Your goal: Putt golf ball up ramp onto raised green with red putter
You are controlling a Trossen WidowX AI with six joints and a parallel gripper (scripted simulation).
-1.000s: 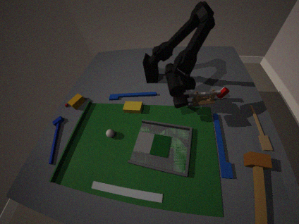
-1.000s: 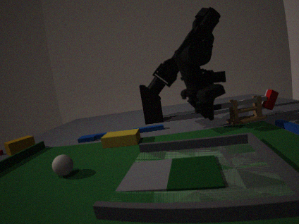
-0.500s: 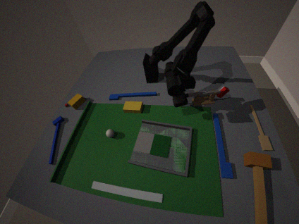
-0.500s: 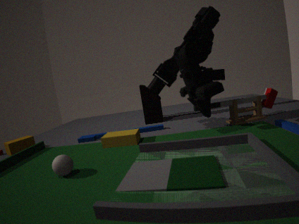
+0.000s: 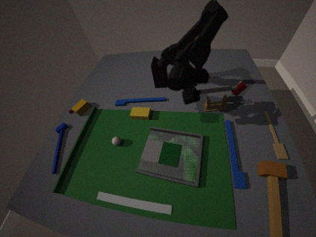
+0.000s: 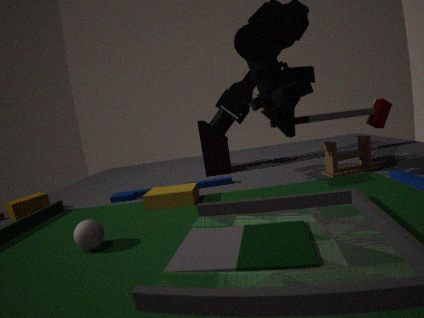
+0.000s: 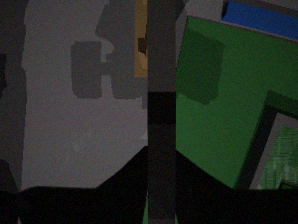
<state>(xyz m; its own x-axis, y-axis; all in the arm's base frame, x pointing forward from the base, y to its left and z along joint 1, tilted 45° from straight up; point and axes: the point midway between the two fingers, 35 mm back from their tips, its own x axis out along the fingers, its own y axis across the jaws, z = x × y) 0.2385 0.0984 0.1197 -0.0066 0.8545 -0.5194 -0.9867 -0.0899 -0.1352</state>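
The red putter lies 20 mm behind my gripper tip, 110 mm to the left of it and 20 mm above it. The rest, counted from my gripper tip: white strip (440 mm ahead, 220 mm to the right, 90 mm below); then white golf ball (200 mm ahead, 350 mm to the right, 70 mm below); then wooden stand (30 mm behind, 130 mm to the left, 70 mm below).
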